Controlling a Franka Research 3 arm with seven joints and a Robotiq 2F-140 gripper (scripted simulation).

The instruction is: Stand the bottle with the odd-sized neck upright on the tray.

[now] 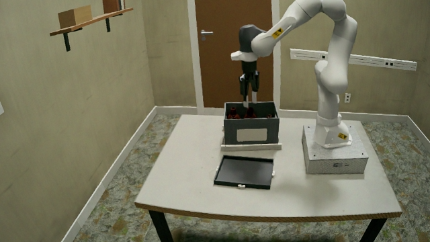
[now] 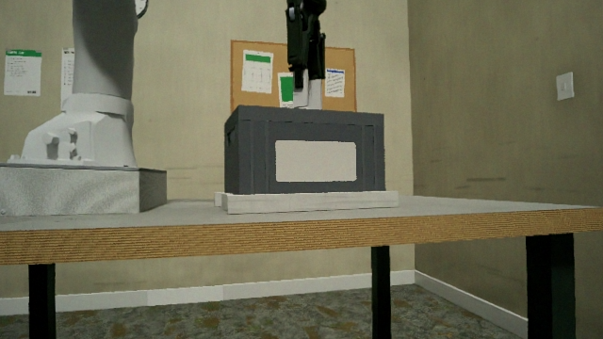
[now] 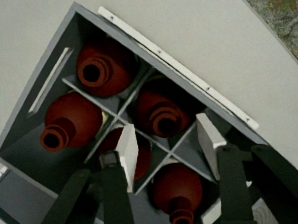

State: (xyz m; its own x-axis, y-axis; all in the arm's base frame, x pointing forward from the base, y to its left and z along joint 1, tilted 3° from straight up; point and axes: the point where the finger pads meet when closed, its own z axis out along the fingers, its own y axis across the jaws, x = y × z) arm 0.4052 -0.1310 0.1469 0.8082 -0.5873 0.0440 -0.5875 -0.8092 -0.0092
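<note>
Right now the dark grey crate is 10 mm behind my hand, 40 mm to the left of it and 130 mm below it. From my hand the other things lie so: dark tray (20 mm behind, 330 mm to the left, 200 mm below).
</note>
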